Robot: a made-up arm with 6 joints. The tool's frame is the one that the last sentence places.
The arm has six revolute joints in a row. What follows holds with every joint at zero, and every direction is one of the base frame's.
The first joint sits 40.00 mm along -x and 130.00 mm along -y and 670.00 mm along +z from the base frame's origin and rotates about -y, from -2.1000 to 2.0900 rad.
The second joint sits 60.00 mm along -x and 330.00 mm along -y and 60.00 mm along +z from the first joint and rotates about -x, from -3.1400 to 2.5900 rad.
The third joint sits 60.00 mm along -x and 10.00 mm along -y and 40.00 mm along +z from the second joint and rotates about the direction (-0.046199, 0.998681, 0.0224), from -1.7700 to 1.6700 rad.
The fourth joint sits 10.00 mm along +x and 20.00 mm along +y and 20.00 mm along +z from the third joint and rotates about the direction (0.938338, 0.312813, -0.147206), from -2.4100 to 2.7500 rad.
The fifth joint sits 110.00 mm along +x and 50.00 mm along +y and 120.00 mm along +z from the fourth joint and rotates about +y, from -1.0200 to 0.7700 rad.
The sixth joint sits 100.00 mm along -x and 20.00 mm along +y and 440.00 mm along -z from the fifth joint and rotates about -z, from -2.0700 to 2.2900 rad.
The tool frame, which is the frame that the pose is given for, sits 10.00 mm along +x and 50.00 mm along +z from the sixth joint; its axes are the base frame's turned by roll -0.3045, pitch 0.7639 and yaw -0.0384 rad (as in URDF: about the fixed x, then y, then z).
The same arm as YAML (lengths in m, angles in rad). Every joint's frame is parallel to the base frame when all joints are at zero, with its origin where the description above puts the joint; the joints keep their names.
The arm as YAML. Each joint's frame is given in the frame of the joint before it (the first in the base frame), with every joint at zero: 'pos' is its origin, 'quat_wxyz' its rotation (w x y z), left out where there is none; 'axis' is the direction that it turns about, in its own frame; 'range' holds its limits. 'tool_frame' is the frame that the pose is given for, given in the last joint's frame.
length_unit: m
angle_unit: rad
joints:
  - joint: joint 1
    pos: [-0.04, -0.13, 0.67]
    axis: "-y"
    range: [-2.1, 2.09]
  - joint: joint 2
    pos: [-0.06, -0.33, 0.06]
    axis: "-x"
    range: [-3.14, 2.59]
  - joint: joint 3
    pos: [-0.06, -0.01, 0.04]
    axis: [-0.046199, 0.998681, 0.0224]
    range: [-1.77, 1.67]
  - joint: joint 4
    pos: [0.01, 0.02, 0.02]
    axis: [0.938338, 0.312813, -0.147206]
    range: [-2.41, 2.75]
  - joint: joint 5
    pos: [0.11, 0.05, 0.12]
    axis: "+y"
    range: [-1.02, 0.77]
  - joint: joint 6
    pos: [-0.1, 0.02, -0.44]
    axis: "-z"
    range: [-2.07, 2.29]
tool_frame:
  pos: [0.01, 0.0, 0.05]
  quat_wxyz: [0.918122, -0.133634, 0.371053, 0.03891]

